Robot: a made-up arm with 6 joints.
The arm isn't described. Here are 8 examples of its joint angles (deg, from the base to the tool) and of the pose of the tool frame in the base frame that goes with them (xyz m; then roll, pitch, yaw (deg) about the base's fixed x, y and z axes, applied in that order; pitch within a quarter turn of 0, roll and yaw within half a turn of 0).
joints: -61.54 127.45 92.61 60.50 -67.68 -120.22
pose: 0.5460 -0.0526 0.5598 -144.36 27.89 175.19
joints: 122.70 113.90 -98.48 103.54 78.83 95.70
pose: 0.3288 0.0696 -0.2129 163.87 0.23 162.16
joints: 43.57 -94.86 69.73 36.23 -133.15 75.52
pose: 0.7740 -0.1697 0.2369 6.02 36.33 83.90
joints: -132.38 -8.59 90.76 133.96 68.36 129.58
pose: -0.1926 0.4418 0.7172 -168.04 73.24 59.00
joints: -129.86 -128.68 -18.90 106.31 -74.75 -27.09
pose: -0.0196 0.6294 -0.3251 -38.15 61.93 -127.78
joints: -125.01 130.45 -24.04 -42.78 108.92 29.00
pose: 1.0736 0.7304 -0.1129 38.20 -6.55 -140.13
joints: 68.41 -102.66 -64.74 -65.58 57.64 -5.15
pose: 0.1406 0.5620 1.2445 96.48 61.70 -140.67
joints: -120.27 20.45 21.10 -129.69 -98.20 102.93
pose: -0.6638 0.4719 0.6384 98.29 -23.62 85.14
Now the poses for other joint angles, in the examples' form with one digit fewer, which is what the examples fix.
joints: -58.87 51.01 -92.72 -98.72 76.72 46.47
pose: -1.145 0.285 0.176 -165.7 -25.2 -1.7
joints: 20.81 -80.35 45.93 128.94 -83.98 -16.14
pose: 0.411 0.582 -0.080 35.1 3.1 -37.6
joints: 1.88 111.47 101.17 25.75 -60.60 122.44
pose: -0.441 -0.169 0.418 19.0 -37.3 -85.2
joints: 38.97 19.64 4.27 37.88 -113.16 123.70
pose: -0.261 0.381 -0.634 94.6 -27.9 122.5
